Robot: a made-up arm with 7 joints. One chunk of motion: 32 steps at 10 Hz.
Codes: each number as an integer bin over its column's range. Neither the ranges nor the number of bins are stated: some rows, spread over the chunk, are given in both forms.
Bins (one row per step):
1: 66 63 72 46 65 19 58
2: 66 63 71 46 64 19 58
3: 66 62 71 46 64 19 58
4: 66 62 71 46 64 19 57
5: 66 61 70 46 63 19 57
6: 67 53 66 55 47 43 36
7: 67 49 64 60 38 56 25
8: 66 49 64 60 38 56 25
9: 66 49 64 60 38 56 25
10: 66 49 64 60 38 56 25
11: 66 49 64 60 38 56 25
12: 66 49 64 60 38 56 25
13: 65 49 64 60 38 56 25
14: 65 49 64 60 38 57 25
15: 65 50 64 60 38 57 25
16: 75 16 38 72 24 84 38
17: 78 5 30 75 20 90 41
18: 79 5 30 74 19 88 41
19: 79 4 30 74 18 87 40
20: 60 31 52 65 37 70 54
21: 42 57 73 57 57 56 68
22: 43 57 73 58 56 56 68
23: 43 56 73 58 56 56 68
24: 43 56 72 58 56 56 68
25: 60 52 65 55 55 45 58
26: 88 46 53 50 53 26 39
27: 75 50 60 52 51 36 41
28: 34 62 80 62 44 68 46
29: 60 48 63 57 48 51 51
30: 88 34 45 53 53 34 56
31: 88 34 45 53 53 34 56
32: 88 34 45 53 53 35 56
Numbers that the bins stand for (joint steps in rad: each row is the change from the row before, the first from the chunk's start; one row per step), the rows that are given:
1: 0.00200 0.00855 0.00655 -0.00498 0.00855 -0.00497 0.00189
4: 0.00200 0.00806 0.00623 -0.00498 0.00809 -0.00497 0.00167
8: 0.00200 0.00176 0.00404 0.00294 -0.00373 0.00288 -0.00544
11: 0.00200 0.00176 0.00404 0.00294 -0.00373 0.00288 -0.00544
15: 0.00179 0.00224 0.00404 0.00294 -0.00373 0.00309 -0.00544
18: 0.00476 -0.01958 -0.00661 0.01086 -0.01236 0.00967 -0.00189
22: -0.00288 0.00564 0.00686 0.00181 0.00445 0.00288 0.00411
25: 0.00073 0.00321 0.00435 0.00011 0.00400 0.00055 0.00189
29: 0.00073 0.00127 0.00373 0.00124 0.00082 0.00182 0.00033
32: 0.00667 -0.00552 -0.00191 -0.00102 0.00309 -0.00158 0.00144
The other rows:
2: 0.00200 0.00855 0.00623 -0.00498 0.00809 -0.00497 0.00189
3: 0.00200 0.00806 0.00623 -0.00498 0.00809 -0.00497 0.00189
5: 0.00200 0.00758 0.00592 -0.00498 0.00764 -0.00497 0.00167
6: 0.00221 0.00370 0.00467 0.00011 0.00036 0.00012 -0.00300
7: 0.00221 0.00176 0.00404 0.00294 -0.00373 0.00288 -0.00544
9: 0.00200 0.00176 0.00404 0.00294 -0.00373 0.00288 -0.00544
10: 0.00200 0.00176 0.00404 0.00294 -0.00373 0.00288 -0.00544
12: 0.00200 0.00176 0.00404 0.00294 -0.00373 0.00288 -0.00544
13: 0.00179 0.00176 0.00404 0.00294 -0.00373 0.00288 -0.00544
14: 0.00179 0.00176 0.00404 0.00294 -0.00373 0.00309 -0.00544
16: 0.00391 -0.01424 -0.00410 0.00973 -0.01009 0.00882 -0.00256
17: 0.00455 -0.01958 -0.00661 0.01142 -0.01191 0.01009 -0.00189
19: 0.00476 -0.02006 -0.00661 0.01086 -0.01282 0.00945 -0.00211
20: 0.00073 -0.00697 0.00028 0.00577 -0.00418 0.00585 0.00100
21: -0.00309 0.00564 0.00686 0.00124 0.00491 0.00288 0.00411
23: -0.00288 0.00515 0.00686 0.00181 0.00445 0.00288 0.00411
24: -0.00288 0.00515 0.00655 0.00181 0.00445 0.00288 0.00411
26: 0.00667 0.00030 0.00060 -0.00272 0.00309 -0.00348 -0.00233
27: 0.00391 0.00224 0.00279 -0.00159 0.00218 -0.00136 -0.00189
28: -0.00479 0.00806 0.00905 0.00407 -0.00100 0.00542 -0.00078
30: 0.00667 -0.00552 -0.00191 -0.00102 0.00309 -0.00179 0.00144
31: 0.00667 -0.00552 -0.00191 -0.00102 0.00309 -0.00179 0.00144

